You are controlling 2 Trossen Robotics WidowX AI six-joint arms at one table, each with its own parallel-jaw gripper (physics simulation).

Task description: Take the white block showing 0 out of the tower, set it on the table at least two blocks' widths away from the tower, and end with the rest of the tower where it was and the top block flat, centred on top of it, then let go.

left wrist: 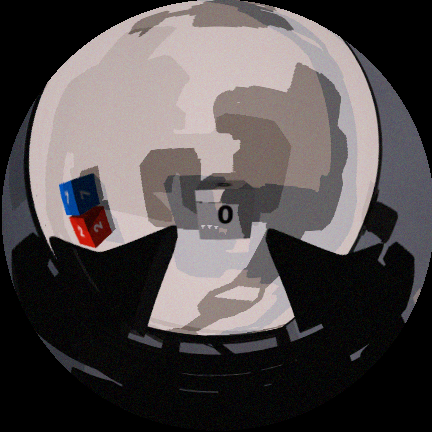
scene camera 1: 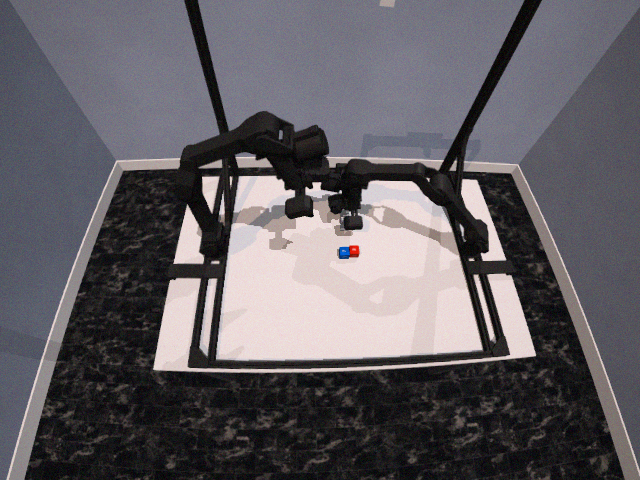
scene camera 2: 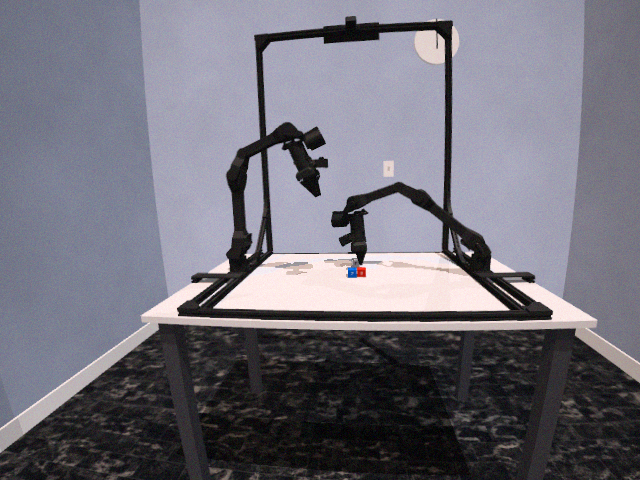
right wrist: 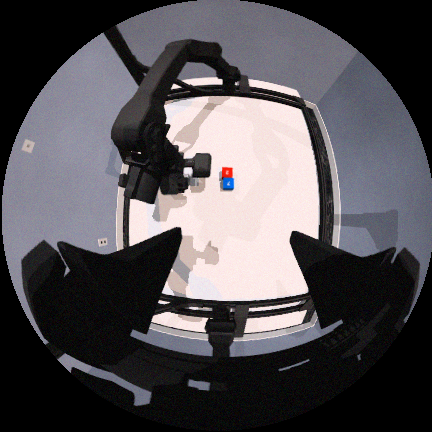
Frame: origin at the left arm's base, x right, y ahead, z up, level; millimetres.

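Seen in the pictures: left gripper, fingertip midpoint: (left wrist: 222, 232) (scene camera 2: 360, 263) (right wrist: 184, 172); right gripper, fingertip midpoint: (scene camera 1: 311, 202) (scene camera 2: 318, 196) (right wrist: 237, 234); left arm's base, link origin: (left wrist: 171, 338) (scene camera 1: 470, 250) (scene camera 2: 480, 270) (right wrist: 228, 88); right arm's base, link origin: (scene camera 1: 215, 251) (scene camera 2: 238, 271) (right wrist: 220, 311).
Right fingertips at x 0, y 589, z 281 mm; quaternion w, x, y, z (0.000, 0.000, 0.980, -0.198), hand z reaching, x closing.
Note:
Pixels of each thing's middle, then the offset from my right fingertips to it. "pt": a spot on its surface instead. Level surfaces: height alone.
- blue block, body centre: (left wrist: 77, 193) (right wrist: 227, 183) (scene camera 1: 344, 252) (scene camera 2: 352, 272) dx -3, dy -117, dz -286 mm
- red block, body centre: (left wrist: 89, 225) (right wrist: 226, 173) (scene camera 1: 353, 251) (scene camera 2: 361, 272) dx +2, dy -152, dz -286 mm
- white table, surface height: dz -300 mm
- black frame, surface spot: (scene camera 2: 351, 314) pt dx -379, dy -119, dz -282 mm
The white block showing 0 (left wrist: 215, 212) (scene camera 2: 355, 262) (right wrist: 193, 181) appears to rest on the table, its 0 facing the left wrist camera. My left gripper (scene camera 1: 353, 222) (scene camera 2: 360, 262) (left wrist: 222, 232) is open, pointing down, with its fingertips low at the white block and apart from its sides. A blue block (scene camera 1: 343, 253) (scene camera 2: 352, 272) (left wrist: 72, 195) (right wrist: 225, 183) and a red block (scene camera 1: 354, 251) (scene camera 2: 361, 272) (left wrist: 85, 230) (right wrist: 227, 170) stand side by side on the table, apart from the white one. No stacked tower shows. My right gripper (scene camera 2: 317, 195) (right wrist: 237, 234) is open, high above the table.
The white table (scene camera 1: 289, 320) (scene camera 2: 361, 299) carries a black frame (scene camera 1: 330, 362) (scene camera 2: 351, 314) along its front and sides. My right arm (scene camera 1: 222, 147) (scene camera 2: 237, 206) reaches in from the left of both scene views, near my left arm's wrist in scene camera 1.

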